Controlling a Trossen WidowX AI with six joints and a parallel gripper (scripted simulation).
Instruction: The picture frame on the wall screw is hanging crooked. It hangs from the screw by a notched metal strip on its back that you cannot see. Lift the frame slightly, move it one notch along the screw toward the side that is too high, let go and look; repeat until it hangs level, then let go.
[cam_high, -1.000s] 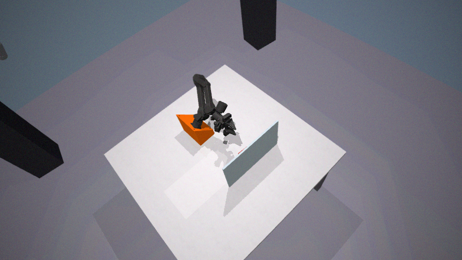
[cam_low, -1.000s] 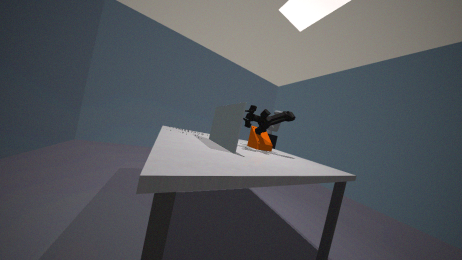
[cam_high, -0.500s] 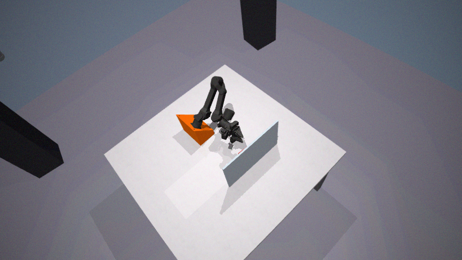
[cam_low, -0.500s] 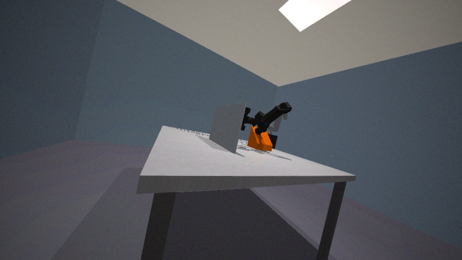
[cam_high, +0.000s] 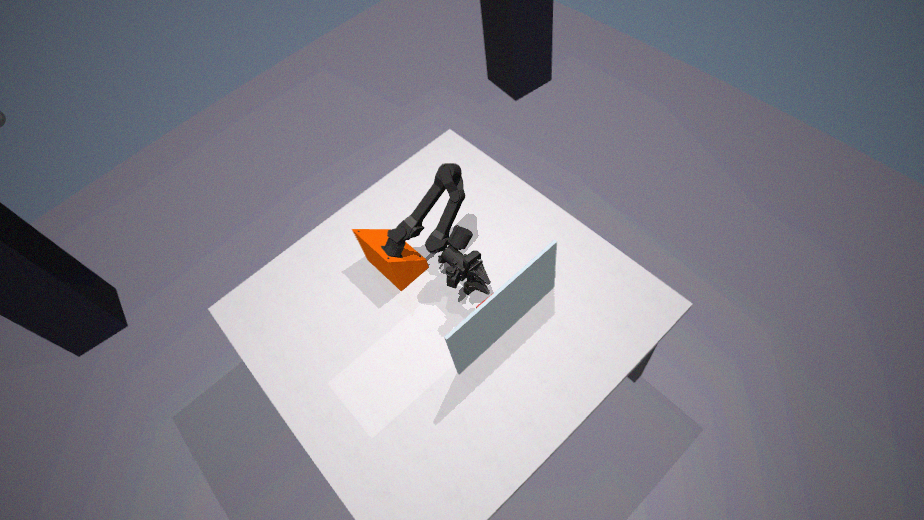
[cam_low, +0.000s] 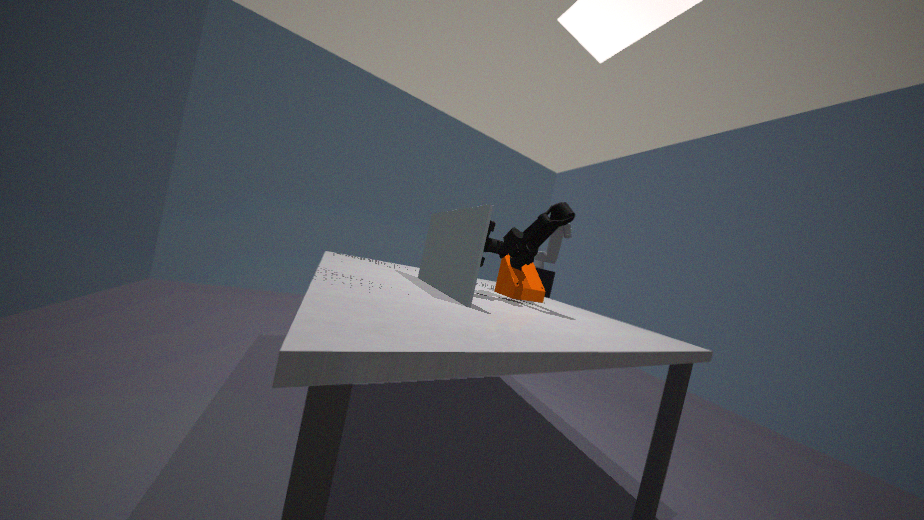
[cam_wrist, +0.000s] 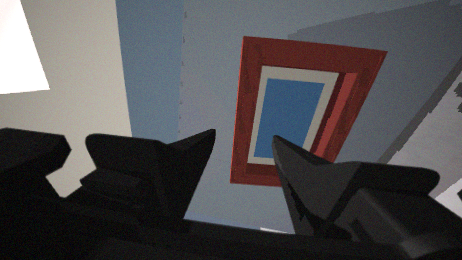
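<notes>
Now: the picture frame 50 mm ahead of my gripper tip and 50 mm below it. Also, from my gripper tip: wall panel 60 mm ahead, 10 mm to the left, 60 mm below.
</notes>
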